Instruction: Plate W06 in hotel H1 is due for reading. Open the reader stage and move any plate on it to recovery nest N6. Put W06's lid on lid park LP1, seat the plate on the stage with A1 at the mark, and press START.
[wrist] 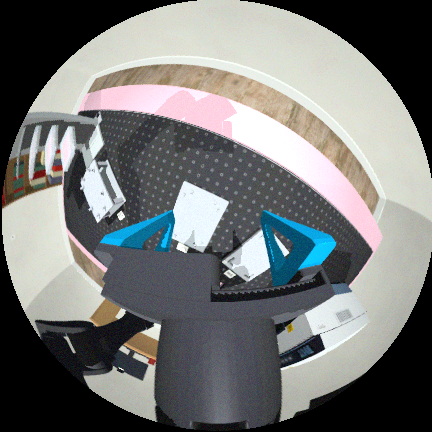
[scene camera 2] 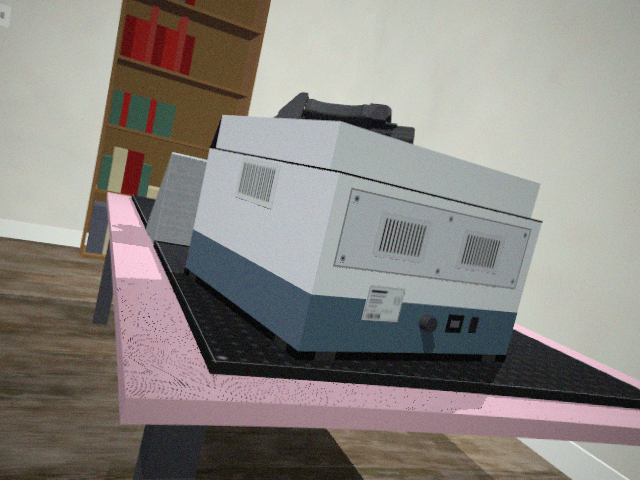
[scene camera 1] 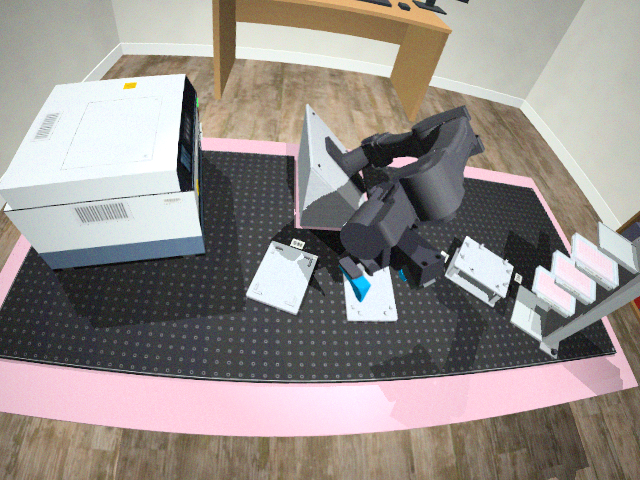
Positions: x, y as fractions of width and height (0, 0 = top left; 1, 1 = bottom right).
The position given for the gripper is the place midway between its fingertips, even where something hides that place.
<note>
The gripper (scene camera 1: 0.60, 0.60) is open and holds nothing. Also in view: a plate reader (scene camera 1: 0.08, 0.48) and a LP1 pad (wrist: 0.45, 0.49).
The gripper is seen too in the wrist view (wrist: 0.50, 0.50). The plate reader is seen too in the wrist view (wrist: 0.70, 0.76).
</note>
